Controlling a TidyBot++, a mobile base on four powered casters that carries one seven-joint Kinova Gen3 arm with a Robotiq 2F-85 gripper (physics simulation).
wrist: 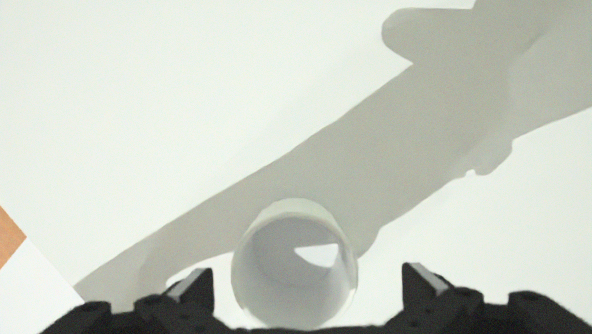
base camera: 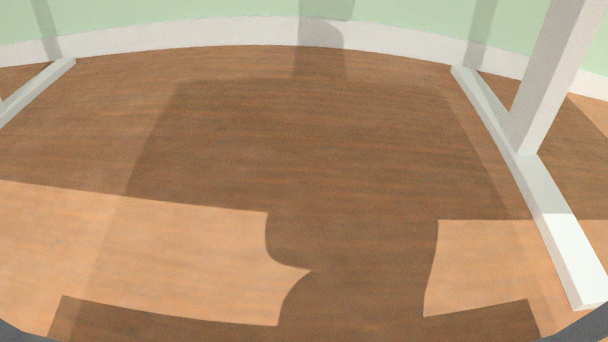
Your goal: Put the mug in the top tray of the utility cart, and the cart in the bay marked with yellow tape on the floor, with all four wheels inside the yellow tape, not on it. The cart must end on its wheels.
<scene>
In view: my gripper [wrist: 307, 287], a white mug [wrist: 294, 262] and a white table [base camera: 563, 41].
The white table shows as well in the wrist view [wrist: 145, 145]. The base camera view misses the white mug: it is out of frame.
</scene>
